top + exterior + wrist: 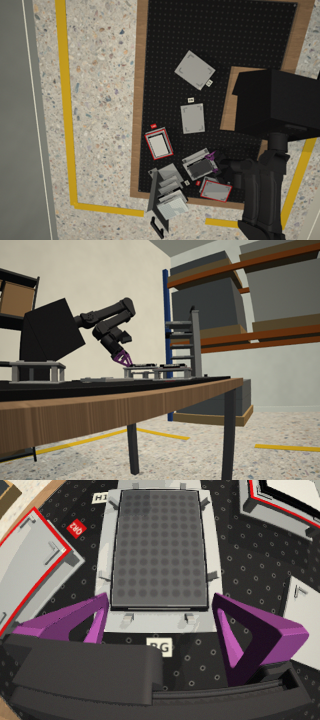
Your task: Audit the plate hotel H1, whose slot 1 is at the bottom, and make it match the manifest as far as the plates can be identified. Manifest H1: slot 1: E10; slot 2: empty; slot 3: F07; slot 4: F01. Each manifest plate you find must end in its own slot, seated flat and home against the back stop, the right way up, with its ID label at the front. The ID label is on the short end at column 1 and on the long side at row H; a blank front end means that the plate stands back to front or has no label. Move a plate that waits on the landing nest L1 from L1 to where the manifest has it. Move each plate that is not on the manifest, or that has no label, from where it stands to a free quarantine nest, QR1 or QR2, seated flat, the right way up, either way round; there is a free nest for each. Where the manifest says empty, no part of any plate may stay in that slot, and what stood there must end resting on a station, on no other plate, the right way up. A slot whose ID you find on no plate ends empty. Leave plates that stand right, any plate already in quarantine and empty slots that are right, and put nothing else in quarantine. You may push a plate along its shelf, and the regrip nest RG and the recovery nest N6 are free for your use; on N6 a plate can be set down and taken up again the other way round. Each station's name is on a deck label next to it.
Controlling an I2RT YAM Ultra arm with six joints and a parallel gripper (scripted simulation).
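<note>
Now: hand 40 mm to the right of the regrip nest RG, 40 mm short of it and 10 mm above it. Round my hand: quarantine nest QR2 (190 mm to the left, 90 mm behind, 30 mm below); H1 deck label (200 mm to the left, 80 mm ahead, 70 mm below); recovery nest N6 (220 mm to the right, 140 mm ahead, 60 mm below).
</note>
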